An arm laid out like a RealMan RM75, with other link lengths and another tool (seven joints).
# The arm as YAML. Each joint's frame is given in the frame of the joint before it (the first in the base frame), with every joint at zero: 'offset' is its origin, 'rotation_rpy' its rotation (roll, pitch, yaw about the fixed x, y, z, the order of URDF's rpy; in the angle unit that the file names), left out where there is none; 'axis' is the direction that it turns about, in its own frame. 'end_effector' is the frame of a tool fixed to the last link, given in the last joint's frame.
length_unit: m
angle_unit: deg
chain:
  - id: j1
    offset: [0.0, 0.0, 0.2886]
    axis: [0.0, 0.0, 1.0]
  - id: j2
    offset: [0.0, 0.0, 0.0]
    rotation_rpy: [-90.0, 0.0, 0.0]
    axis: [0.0, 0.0, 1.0]
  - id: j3
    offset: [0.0, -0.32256, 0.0]
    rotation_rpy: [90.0, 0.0, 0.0]
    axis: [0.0, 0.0, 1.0]
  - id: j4
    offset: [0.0, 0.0, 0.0]
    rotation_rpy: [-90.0, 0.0, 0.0]
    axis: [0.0, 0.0, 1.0]
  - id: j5
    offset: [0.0, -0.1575, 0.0]
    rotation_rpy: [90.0, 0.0, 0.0]
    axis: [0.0, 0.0, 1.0]
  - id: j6
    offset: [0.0, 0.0, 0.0]
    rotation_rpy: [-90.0, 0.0, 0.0]
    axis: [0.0, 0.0, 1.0]
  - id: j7
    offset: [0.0, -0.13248, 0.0]
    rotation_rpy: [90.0, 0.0, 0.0]
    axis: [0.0, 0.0, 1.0]
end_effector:
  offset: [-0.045, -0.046, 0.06]
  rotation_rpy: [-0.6, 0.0, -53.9]
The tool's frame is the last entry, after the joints.
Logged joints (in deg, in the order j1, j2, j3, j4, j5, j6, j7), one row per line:
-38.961, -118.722, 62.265, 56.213, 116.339, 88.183, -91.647
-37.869, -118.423, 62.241, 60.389, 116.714, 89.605, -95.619
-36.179, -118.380, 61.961, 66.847, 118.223, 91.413, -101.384
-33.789, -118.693, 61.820, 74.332, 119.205, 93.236, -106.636
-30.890, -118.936, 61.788, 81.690, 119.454, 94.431, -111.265
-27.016, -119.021, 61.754, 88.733, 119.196, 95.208, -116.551
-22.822, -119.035, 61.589, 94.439, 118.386, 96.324, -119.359
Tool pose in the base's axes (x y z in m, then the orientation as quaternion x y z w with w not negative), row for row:
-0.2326, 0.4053, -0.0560, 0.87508, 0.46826, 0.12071, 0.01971
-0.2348, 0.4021, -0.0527, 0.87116, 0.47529, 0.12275, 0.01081
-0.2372, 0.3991, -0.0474, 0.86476, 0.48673, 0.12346, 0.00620
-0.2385, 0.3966, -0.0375, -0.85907, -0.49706, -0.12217, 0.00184
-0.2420, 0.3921, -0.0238, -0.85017, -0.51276, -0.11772, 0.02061
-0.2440, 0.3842, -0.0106, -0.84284, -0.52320, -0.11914, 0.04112
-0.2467, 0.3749, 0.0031, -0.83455, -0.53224, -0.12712, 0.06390
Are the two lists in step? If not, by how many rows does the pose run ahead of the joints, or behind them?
The pose runs 2 rows behind the joints: the pose in row i belongs to the joints in row i - 2.
